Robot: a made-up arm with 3 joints. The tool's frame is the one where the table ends. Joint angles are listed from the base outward.
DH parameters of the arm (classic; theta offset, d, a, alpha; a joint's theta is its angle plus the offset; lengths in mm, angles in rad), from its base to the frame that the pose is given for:
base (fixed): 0.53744 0 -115.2 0
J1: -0.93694 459 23 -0.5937
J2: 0 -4 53.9 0.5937
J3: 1.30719 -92.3 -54 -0.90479
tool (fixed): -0.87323 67.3 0 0
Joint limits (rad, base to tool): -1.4..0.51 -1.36..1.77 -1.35..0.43
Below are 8 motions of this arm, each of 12 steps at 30 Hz.
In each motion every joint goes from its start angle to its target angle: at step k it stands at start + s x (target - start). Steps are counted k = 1, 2, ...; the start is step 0. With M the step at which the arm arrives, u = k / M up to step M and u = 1 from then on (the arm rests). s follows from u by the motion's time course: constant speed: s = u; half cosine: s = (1 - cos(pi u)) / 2; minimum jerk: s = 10 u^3 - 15 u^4 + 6 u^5.
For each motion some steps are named. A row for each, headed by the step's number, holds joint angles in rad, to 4 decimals.
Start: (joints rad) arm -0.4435 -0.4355 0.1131
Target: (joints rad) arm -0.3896 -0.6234 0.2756
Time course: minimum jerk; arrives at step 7
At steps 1, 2, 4, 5, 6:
1: -0.4422 -0.4399 0.1169
2: -0.4357 -0.4627 0.1366
4: -0.4094 -0.5543 0.2158
5: -0.3974 -0.5962 0.2521
6: -0.3909 -0.6190 0.2718

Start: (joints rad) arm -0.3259 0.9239 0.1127
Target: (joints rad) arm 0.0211 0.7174 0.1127
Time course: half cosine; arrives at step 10
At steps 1, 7, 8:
1: -0.3174 0.9188 0.1127
7: -0.0504 0.7600 0.1127
8: -0.0120 0.7371 0.1127

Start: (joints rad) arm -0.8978 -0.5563 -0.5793
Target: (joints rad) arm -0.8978 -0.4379 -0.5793
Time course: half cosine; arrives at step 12
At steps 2, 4, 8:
2: -0.8978 -0.5484 -0.5793
4: -0.8978 -0.5267 -0.5793
8: -0.8978 -0.4675 -0.5793

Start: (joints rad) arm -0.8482 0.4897 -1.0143
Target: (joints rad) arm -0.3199 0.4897 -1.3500
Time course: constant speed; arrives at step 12
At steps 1, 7, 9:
1: -0.8042 0.4897 -1.0423
7: -0.5400 0.4897 -1.2101
9: -0.4520 0.4897 -1.2661

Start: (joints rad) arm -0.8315 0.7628 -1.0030
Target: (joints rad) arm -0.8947 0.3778 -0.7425
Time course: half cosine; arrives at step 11
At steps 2, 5, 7, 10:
2: -0.8365 0.7322 -0.9823
5: -0.8586 0.5977 -0.8913
7: -0.8762 0.4903 -0.8186
10: -0.8934 0.3856 -0.7478

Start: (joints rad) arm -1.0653 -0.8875 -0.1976
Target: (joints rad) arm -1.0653 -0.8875 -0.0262
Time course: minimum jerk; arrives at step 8
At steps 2, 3, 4, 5, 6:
2: -1.0653 -0.8875 -0.1799
3: -1.0653 -0.8875 -0.1504
4: -1.0653 -0.8875 -0.1119
5: -1.0653 -0.8875 -0.0734
6: -1.0653 -0.8875 -0.0439

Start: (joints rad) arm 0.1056 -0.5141 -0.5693
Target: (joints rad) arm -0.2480 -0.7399 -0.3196
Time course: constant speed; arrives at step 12
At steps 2, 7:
2: 0.0467 -0.5517 -0.5277
7: -0.1007 -0.6458 -0.4236

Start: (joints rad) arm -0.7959 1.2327 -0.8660
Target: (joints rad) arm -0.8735 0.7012 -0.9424
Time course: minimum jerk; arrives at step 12
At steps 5, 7, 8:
5: -0.8228 1.0485 -0.8925
7: -0.8466 0.8854 -0.9159
8: -0.8572 0.8127 -0.9264

